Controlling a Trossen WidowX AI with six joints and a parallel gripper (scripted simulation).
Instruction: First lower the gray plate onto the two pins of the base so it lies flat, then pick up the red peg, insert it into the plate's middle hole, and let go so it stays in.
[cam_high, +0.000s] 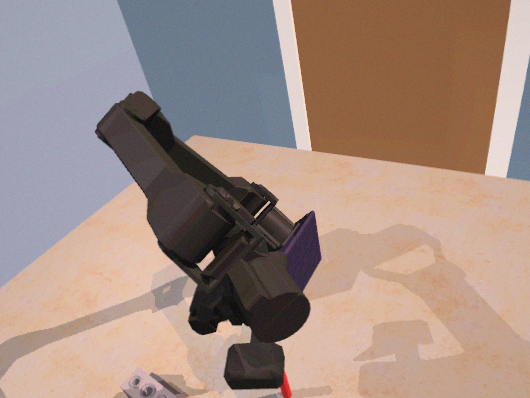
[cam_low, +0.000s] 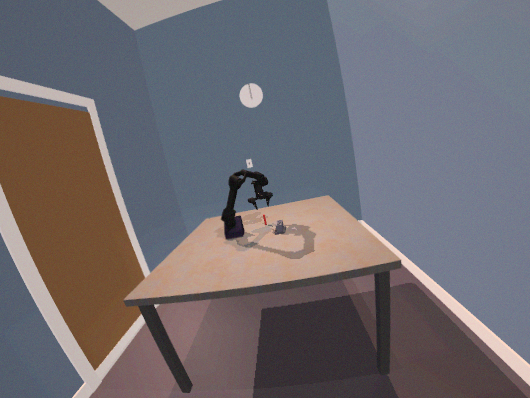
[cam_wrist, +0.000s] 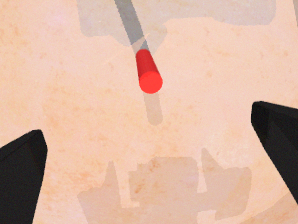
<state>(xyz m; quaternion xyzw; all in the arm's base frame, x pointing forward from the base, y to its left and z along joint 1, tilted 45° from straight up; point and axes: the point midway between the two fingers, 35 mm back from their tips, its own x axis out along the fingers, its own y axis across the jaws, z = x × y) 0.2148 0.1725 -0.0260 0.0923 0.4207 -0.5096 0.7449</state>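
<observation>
My gripper tip is 90 mm above the red peg. From my gripper tip the other things lie so: base: 120 mm ahead, 170 mm to the right, 120 mm below; gray plate: 130 mm ahead, 170 mm to the right, 90 mm below.
</observation>
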